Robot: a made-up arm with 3 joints. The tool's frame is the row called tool.
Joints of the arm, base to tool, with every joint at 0 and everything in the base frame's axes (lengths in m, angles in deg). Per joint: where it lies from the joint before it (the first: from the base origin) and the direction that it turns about. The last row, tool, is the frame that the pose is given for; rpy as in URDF.
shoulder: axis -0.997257 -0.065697 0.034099 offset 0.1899 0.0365 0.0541
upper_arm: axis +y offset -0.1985 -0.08 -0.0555
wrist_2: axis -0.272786 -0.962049 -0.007 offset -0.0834 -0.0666 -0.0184
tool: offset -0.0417 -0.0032 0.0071 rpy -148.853 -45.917 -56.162
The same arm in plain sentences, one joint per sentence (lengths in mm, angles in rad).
The arm has three revolute joints in a row. What follows holds with every joint at zero, and every direction is one of the base frame's.
The first joint lies 189.9 mm along +x and 36.5 mm along +y and 54.1 mm along +z from the base frame's origin and turns about the direction (-0.997257, -0.065697, 0.034099).
The second joint lies 198.5 mm along -x and 80.0 mm along -y and 55.5 mm along -z from the first joint and turns about +y.
The third joint lies 83.4 mm along -x and 66.6 mm along -y and 18.4 mm along -z from the second joint and turns about the direction (-0.272812, -0.962042, -0.007).
The tool frame, which is the frame that the pose is given for, lies 41.7 mm along -x and 3.2 mm along -y and 7.1 mm along +z from the third joint; its axes are the base frame's turned by roll -2.5980, pitch -0.8014 and yaw -0.9802 rad (as in URDF: about the fixed x, then y, then z).

